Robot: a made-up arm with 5 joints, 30 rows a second.
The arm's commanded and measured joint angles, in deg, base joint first. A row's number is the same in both.
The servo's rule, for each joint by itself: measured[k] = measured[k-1] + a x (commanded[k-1-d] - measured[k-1]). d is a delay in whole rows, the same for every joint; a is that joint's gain. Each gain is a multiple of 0.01, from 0.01 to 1. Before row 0 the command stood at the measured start. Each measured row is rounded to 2 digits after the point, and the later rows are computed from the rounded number. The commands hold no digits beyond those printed.
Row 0, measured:
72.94, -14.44, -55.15, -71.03, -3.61
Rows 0 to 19, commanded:
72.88, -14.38, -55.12, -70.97, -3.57
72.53, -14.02, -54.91, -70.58, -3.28
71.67, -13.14, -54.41, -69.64, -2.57
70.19, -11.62, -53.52, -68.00, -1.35
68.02, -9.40, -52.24, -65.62, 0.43
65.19, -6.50, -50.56, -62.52, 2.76
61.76, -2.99, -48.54, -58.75, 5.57
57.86, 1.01, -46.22, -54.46, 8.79
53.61, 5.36, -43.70, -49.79, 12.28
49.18, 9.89, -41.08, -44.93, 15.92
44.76, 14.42, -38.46, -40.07, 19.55
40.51, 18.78, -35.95, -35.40, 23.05
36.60, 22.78, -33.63, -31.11, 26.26
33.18, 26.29, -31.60, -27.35, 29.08
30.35, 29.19, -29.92, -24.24, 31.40
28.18, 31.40, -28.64, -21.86, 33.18
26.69, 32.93, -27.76, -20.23, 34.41
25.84, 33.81, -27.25, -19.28, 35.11
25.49, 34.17, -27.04, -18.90, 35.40
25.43, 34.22, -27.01, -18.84, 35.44
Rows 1 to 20, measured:
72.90, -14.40, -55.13, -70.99, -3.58
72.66, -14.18, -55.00, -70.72, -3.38
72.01, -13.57, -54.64, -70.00, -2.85
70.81, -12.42, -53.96, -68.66, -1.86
68.97, -10.64, -52.91, -66.62, -0.35
66.48, -8.20, -51.48, -63.87, 1.70
63.36, -5.13, -49.69, -60.44, 4.25
59.73, -1.51, -47.57, -56.43, 7.25
55.69, 2.54, -45.21, -51.98, 10.57
51.39, 6.88, -42.69, -47.26, 14.10
47.01, 11.33, -40.11, -42.44, 17.70
42.72, 15.73, -37.57, -37.72, 21.23
38.68, 19.89, -35.17, -33.29, 24.55
35.05, 23.67, -32.99, -29.31, 27.54
31.95, 26.93, -31.12, -25.91, 30.09
29.46, 29.57, -29.61, -23.20, 32.13
27.63, 31.55, -28.48, -21.21, 33.63
26.45, 32.88, -27.73, -19.92, 34.61
25.82, 33.64, -27.31, -19.24, 35.13
25.56, 33.98, -27.13, -18.97, 35.33
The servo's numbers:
d 0
a 0.66 0.59 0.61 0.67 0.66

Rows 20 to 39, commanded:
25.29, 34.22, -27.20, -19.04, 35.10
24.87, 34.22, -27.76, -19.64, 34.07
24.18, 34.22, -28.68, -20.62, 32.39
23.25, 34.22, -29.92, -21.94, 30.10
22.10, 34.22, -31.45, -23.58, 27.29
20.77, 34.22, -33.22, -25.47, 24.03
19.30, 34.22, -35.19, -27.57, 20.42
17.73, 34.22, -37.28, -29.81, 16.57
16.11, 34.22, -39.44, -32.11, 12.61
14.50, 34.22, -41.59, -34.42, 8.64
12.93, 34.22, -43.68, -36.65, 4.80
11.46, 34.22, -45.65, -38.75, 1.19
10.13, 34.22, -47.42, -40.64, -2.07
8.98, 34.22, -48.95, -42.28, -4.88
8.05, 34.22, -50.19, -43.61, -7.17
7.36, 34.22, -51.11, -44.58, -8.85
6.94, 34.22, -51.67, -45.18, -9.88
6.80, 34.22, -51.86, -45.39, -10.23
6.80, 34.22, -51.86, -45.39, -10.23
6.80, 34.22, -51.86, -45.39, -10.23
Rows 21 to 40, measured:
25.38, 34.12, -27.17, -19.02, 35.18
25.04, 34.18, -27.53, -19.44, 34.45
24.47, 34.20, -28.23, -20.23, 33.09
23.66, 34.21, -29.26, -21.38, 31.12
22.63, 34.22, -30.60, -22.85, 28.59
21.40, 34.22, -32.20, -24.61, 25.58
20.01, 34.22, -34.02, -26.59, 22.17
18.51, 34.22, -36.01, -28.75, 18.47
16.93, 34.22, -38.10, -31.00, 14.60
15.33, 34.22, -40.23, -33.29, 10.67
13.75, 34.22, -42.33, -35.54, 6.80
12.24, 34.22, -44.36, -37.69, 3.10
10.85, 34.22, -46.23, -39.67, -0.31
9.62, 34.22, -47.89, -41.42, -3.33
8.58, 34.22, -49.29, -42.89, -5.86
7.77, 34.22, -50.40, -44.02, -7.83
7.22, 34.22, -51.17, -44.80, -9.18
6.94, 34.22, -51.59, -45.20, -9.87
6.85, 34.22, -51.75, -45.33, -10.11
6.82, 34.22, -51.82, -45.37, -10.19

